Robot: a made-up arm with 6 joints. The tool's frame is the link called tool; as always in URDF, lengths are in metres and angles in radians. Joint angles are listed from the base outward.
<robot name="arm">
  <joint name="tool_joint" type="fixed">
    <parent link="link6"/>
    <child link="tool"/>
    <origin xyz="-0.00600 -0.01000 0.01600" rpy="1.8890 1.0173 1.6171"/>
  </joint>
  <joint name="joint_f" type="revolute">
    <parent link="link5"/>
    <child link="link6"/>
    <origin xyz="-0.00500 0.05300 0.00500" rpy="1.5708 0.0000 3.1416"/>
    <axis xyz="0 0 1"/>
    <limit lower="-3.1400" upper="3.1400"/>
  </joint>
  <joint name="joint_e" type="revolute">
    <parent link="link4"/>
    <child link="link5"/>
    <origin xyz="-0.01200 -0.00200 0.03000" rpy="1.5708 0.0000 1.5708"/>
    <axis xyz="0 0 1"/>
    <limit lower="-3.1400" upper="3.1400"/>
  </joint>
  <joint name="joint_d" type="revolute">
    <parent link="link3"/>
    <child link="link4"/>
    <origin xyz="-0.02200 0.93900 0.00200" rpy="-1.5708 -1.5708 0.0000"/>
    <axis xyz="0 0 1"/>
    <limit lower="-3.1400" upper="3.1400"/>
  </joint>
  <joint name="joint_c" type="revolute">
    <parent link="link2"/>
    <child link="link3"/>
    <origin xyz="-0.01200 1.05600 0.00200"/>
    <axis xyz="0 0 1"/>
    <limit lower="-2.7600" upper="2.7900"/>
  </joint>
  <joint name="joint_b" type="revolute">
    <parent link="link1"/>
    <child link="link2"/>
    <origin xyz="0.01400 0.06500 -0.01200" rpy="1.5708 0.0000 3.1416"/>
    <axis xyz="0 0 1"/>
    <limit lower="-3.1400" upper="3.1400"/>
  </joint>
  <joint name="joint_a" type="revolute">
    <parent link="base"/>
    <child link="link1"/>
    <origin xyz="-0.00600 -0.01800 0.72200"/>
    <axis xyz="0 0 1"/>
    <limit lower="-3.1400" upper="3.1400"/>
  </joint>
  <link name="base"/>
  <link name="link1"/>
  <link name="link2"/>
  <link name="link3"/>
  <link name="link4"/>
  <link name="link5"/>
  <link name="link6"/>
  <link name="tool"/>
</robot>
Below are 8 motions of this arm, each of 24 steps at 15 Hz.
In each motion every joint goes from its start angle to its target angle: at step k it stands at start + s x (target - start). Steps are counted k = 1, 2, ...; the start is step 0. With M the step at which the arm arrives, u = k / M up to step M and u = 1 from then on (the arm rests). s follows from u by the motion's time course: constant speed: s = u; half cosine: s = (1 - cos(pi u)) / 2; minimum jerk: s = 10 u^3 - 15 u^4 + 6 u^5.
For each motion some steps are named. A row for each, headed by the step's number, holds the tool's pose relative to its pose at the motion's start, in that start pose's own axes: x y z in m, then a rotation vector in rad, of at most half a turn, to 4 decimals.
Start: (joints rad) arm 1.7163 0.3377 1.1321 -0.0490 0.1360 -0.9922
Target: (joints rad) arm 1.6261 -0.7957 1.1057 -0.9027 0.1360 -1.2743
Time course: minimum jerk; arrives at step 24
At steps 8, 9, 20, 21, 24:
8: 0.1212 -0.4059 -0.0153 0.1607 -0.0981 0.2858
9: 0.1783 -0.5252 -0.0155 0.2152 -0.1177 0.3758
20: 1.2238 -1.3905 0.0911 0.8709 0.0222 1.2821
21: 1.2614 -1.4013 0.0965 0.8902 0.0361 1.3048
24: 1.2927 -1.4096 0.1011 0.9061 0.0480 1.3233

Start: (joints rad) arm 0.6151 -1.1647 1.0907 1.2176 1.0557 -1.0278
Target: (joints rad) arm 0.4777 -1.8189 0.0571 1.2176 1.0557 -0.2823
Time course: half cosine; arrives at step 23
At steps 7, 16, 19, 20, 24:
7: 0.3150 0.0741 -0.3117 0.0318 -0.2218 0.0771
16: 1.4151 0.6647 -0.6196 0.1714 -0.8490 0.0961
19: 1.6739 0.8558 -0.5425 0.2242 -0.9947 0.0608
20: 1.7294 0.8995 -0.5167 0.2375 -1.0269 0.0509
24: 1.8006 0.9569 -0.4781 0.2558 -1.0689 0.0368

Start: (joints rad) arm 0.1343 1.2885 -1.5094 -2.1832 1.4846 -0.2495
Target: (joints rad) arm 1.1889 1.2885 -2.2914 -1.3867 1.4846 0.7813
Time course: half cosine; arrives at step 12
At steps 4, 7, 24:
4: -0.1215 -0.1800 0.1331 -0.2861 0.1793 -0.5334
7: -0.3583 -0.2932 0.3316 -0.5386 0.6805 -1.3074
24: -0.5603 -0.2543 0.5230 -0.5042 1.4344 -1.9056

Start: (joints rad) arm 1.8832 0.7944 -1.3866 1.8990 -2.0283 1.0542
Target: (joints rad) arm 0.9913 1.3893 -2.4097 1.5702 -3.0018 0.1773
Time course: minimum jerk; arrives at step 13
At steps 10, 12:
10: 0.1090 0.8062 -0.0447 0.0038 -0.0369 -0.3589
12: 0.1336 0.8801 -0.0434 -0.0101 -0.0479 -0.3381

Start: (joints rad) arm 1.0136 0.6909 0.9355 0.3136 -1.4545 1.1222
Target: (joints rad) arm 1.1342 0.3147 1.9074 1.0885 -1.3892 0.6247
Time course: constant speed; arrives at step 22
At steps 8, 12, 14, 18, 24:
8: 0.2061 -0.0068 -0.0441 0.1000 -0.1003 0.3930
12: 0.3241 -0.0020 -0.0843 0.1764 -0.1407 0.5899
14: 0.3861 0.0026 -0.1091 0.2205 -0.1587 0.6878
18: 0.5148 0.0166 -0.1683 0.3197 -0.1906 0.8813
24: 0.6480 0.0371 -0.2400 0.4323 -0.2179 1.0710

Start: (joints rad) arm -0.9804 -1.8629 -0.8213 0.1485 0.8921 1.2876
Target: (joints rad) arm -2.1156 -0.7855 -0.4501 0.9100 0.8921 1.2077
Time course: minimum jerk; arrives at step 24
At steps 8, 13, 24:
8: -0.3408 -0.0980 0.5370 0.0710 0.4651 0.0997
13: -0.4259 -0.5232 1.6537 0.2414 1.1975 0.3726
24: 0.1166 -1.4677 2.4888 0.4984 1.7780 0.9061

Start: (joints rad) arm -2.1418 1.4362 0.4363 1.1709 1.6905 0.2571
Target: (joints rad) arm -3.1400 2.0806 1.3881 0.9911 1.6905 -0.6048
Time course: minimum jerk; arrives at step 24
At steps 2, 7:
2: -0.0024 -0.0146 -0.0004 -0.0045 0.0012 -0.0025
7: -0.0982 -0.4204 0.0322 -0.1262 0.0369 -0.0892

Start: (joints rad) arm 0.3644 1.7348 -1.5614 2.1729 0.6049 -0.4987
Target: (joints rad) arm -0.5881 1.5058 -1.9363 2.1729 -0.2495 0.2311
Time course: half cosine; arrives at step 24
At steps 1, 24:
1: 0.0021 0.0003 -0.0053 0.0001 -0.0023 0.0022
24: 0.4563 0.5674 -0.7219 0.0563 -0.4922 -0.0206

